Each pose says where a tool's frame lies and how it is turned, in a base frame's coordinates. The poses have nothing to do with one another.
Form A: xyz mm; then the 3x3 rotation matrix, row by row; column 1 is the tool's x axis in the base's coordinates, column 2 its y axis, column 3 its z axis. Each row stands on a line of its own.
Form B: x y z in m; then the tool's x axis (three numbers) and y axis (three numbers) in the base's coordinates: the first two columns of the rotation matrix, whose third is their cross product. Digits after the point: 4 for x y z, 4 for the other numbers.
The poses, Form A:
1:
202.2, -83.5, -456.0
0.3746, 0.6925, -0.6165
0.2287, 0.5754, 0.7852
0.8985, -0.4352, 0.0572
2:
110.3, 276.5, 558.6
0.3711, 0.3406, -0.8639
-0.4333, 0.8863, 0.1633
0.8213, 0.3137, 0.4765
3:
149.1, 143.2, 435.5
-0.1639, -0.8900, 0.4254
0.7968, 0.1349, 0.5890
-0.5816, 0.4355, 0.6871
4:
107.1, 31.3, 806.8
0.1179, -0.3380, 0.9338
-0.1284, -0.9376, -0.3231
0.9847, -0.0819, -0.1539
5:
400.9, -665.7, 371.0
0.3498, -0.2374, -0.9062
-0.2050, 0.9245, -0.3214
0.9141, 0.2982, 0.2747
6:
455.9, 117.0, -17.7
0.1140, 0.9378, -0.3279
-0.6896, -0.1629, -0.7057
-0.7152, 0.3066, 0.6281
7:
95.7, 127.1, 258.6
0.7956, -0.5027, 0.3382
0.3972, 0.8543, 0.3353
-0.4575, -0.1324, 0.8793
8:
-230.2, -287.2, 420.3
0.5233, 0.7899, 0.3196
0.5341, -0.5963, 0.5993
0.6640, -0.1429, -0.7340
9:
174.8, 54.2, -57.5
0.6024, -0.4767, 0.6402
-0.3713, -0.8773, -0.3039
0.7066, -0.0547, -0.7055
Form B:
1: 0.2022, -0.0835, -0.4560, 0.3746, 0.2287, 0.8985, 0.6925, 0.5754, -0.4352
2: 0.1103, 0.2765, 0.5586, 0.3711, -0.4333, 0.8213, 0.3406, 0.8863, 0.3137
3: 0.1491, 0.1432, 0.4355, -0.1639, 0.7968, -0.5816, -0.8900, 0.1349, 0.4355
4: 0.1071, 0.0313, 0.8068, 0.1179, -0.1284, 0.9847, -0.3380, -0.9376, -0.0819
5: 0.4009, -0.6657, 0.3710, 0.3498, -0.2050, 0.9141, -0.2374, 0.9245, 0.2982
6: 0.4559, 0.1170, -0.0177, 0.1140, -0.6896, -0.7152, 0.9378, -0.1629, 0.3066
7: 0.0957, 0.1271, 0.2586, 0.7956, 0.3972, -0.4575, -0.5027, 0.8543, -0.1324
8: -0.2302, -0.2872, 0.4203, 0.5233, 0.5341, 0.6640, 0.7899, -0.5963, -0.1429
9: 0.1748, 0.0542, -0.0575, 0.6024, -0.3713, 0.7066, -0.4767, -0.8773, -0.0547
